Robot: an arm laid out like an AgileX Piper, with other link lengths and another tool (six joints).
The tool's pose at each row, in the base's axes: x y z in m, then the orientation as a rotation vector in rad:
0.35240 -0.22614 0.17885 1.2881 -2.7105 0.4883
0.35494 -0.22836 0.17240 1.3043 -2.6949 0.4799
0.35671 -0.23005 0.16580 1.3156 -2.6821 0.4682
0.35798 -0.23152 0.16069 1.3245 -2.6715 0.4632
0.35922 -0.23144 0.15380 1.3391 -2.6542 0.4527
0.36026 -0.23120 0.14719 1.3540 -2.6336 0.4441
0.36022 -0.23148 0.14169 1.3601 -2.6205 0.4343
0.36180 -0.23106 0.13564 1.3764 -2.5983 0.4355
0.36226 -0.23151 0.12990 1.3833 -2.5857 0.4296
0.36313 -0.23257 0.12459 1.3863 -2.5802 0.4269
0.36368 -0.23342 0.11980 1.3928 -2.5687 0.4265
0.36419 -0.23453 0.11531 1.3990 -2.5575 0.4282
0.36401 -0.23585 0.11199 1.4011 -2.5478 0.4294
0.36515 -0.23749 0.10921 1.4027 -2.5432 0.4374
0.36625 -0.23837 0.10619 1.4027 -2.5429 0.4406
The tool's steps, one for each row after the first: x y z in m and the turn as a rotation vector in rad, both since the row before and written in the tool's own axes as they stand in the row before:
-0.00144 -0.00170 0.00693 -0.0061 0.0036 -0.0154
-0.00138 -0.00082 0.00685 -0.0086 0.0031 -0.0119
-0.00090 -0.00071 0.00535 -0.0041 0.0034 -0.0094
-0.00249 0.00055 0.00652 -0.0082 0.0050 -0.0156
-0.00247 0.00065 0.00619 -0.0077 0.0076 -0.0171
-0.00120 0.00094 0.00529 -0.0085 0.0056 -0.0094
-0.00286 0.00004 0.00557 -0.0014 0.0098 -0.0179
-0.00153 0.00039 0.00556 -0.0056 0.0053 -0.0095
-0.00118 -0.00039 0.00534 -0.0025 0.0023 -0.0042
-0.00103 -0.00012 0.00478 -0.0018 0.0057 -0.0084
-0.00074 -0.00028 0.00458 -0.0004 0.0060 -0.0080
0.00012 0.00000 0.00358 -0.0014 0.0067 -0.0052
-0.00018 -0.00137 0.00313 0.0043 0.0044 -0.0021
-0.00084 -0.00090 0.00310 0.0020 0.0009 0.0002

